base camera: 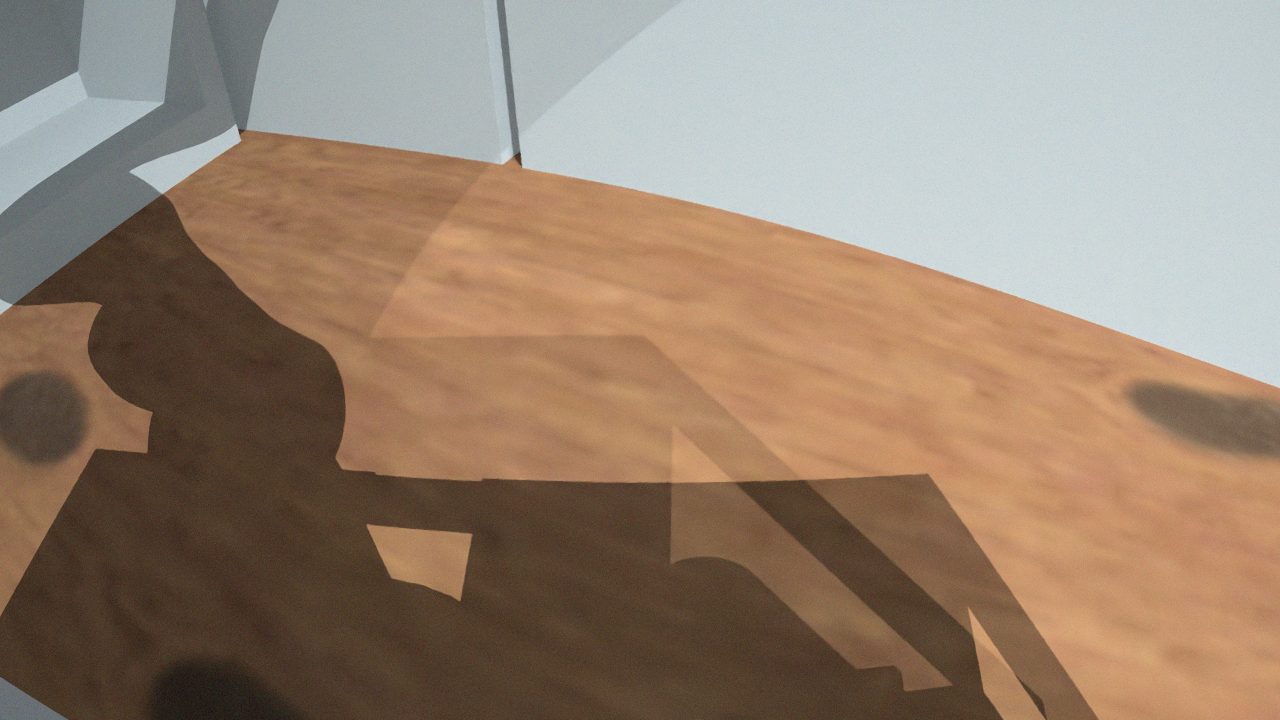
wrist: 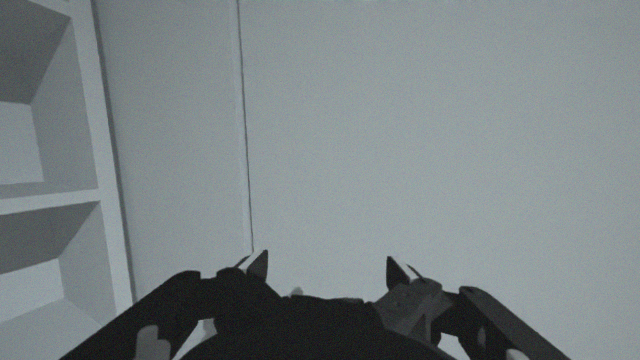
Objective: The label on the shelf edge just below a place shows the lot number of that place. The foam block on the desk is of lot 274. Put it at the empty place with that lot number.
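Frame: origin at the arm's base, x up, y right, z ahead, level; millimetres.
Seen in the pictures: gripper, fingertip midpoint: point(wrist: 326, 266).
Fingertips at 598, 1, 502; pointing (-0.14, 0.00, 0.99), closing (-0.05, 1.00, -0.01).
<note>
A point is followed by its place in that frame, as x, y, z.
My gripper point(wrist: 326, 266) @[598, 1, 502] is open in the wrist view, its two fingertips wide apart with no thing between them, in front of a plain pale grey surface. A light grey shelf unit point(wrist: 95, 125) @[763, -612, 918] stands at the left edge of the wrist view, with parts of two compartments showing. No label can be read on the part of its shelf edges that shows. The foam block and the desk do not show in either view.
In the base camera view, the wooden floor point(base camera: 572, 259) @[-397, -82, 603] carries the dark shadow of the robot. A pale shelf unit's bottom point(base camera: 116, 116) @[-321, -829, 948] stands at the upper left. A large pale panel point(base camera: 895, 116) @[-269, 169, 618] rises at the upper right, with a narrow vertical gap left of it.
</note>
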